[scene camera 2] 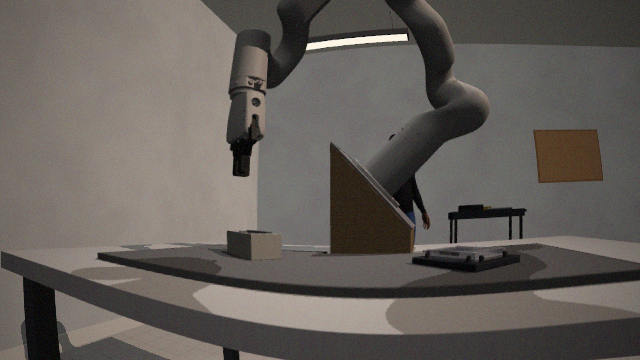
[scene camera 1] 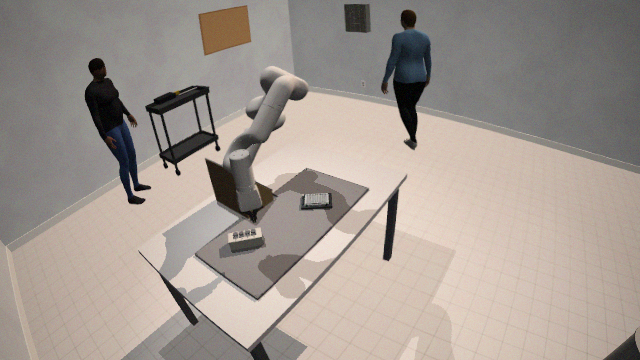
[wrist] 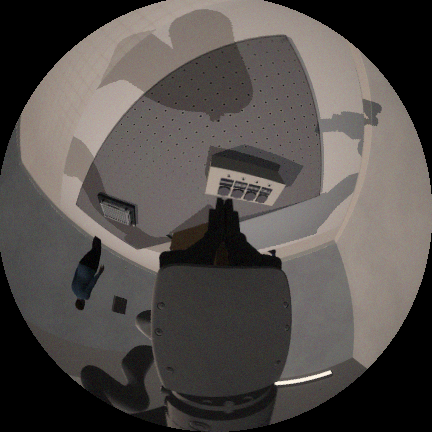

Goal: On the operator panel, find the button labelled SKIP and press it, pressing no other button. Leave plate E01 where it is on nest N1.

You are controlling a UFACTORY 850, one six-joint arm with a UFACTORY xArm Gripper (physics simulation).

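Observation:
The operator panel point(scene camera 1: 245, 242) point(scene camera 2: 254, 245) point(wrist: 216, 181) is a beige box with several dark round buttons in a row on top; their labels are too small to read, so I cannot tell which is SKIP. My gripper point(scene camera 1: 254, 218) point(scene camera 2: 241, 174) point(wrist: 222, 206) is shut and empty, fingers pointing down. It hangs well above the table, apart from the panel. In the wrist view its tips overlap the panel's edge near the leftmost button point(wrist: 224, 188). Plate E01 point(scene camera 1: 316, 199) point(scene camera 2: 465, 252) point(wrist: 115, 211) is a clear, low plate lying on the black nest N1 point(scene camera 1: 317, 207) point(scene camera 2: 445, 264).
A brown wedge-shaped stand point(scene camera 1: 220, 189) point(scene camera 2: 362, 220) point(wrist: 190, 238) rises between the panel and the nest, near the arm's base. The panel and nest are on a grey perforated mat point(scene camera 1: 310, 230) point(scene camera 2: 330, 277) point(wrist: 170, 150). Two people and a black cart point(scene camera 1: 179, 103) point(scene camera 2: 487, 214) stand beyond the table.

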